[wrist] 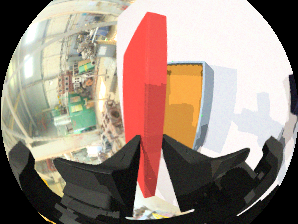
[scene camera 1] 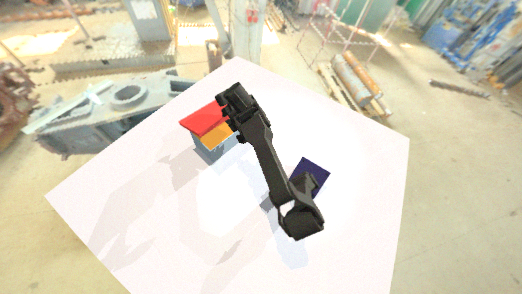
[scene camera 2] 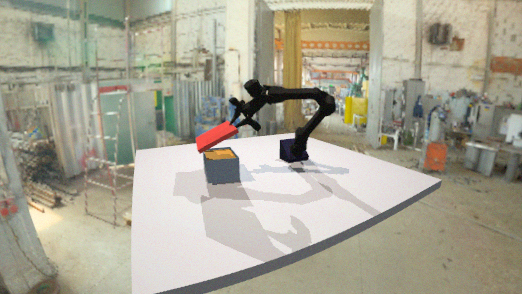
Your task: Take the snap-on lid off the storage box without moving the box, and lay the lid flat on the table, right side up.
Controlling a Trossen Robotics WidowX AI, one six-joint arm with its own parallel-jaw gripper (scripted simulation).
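Red lid held in my gripper. Grey-blue storage box also here.
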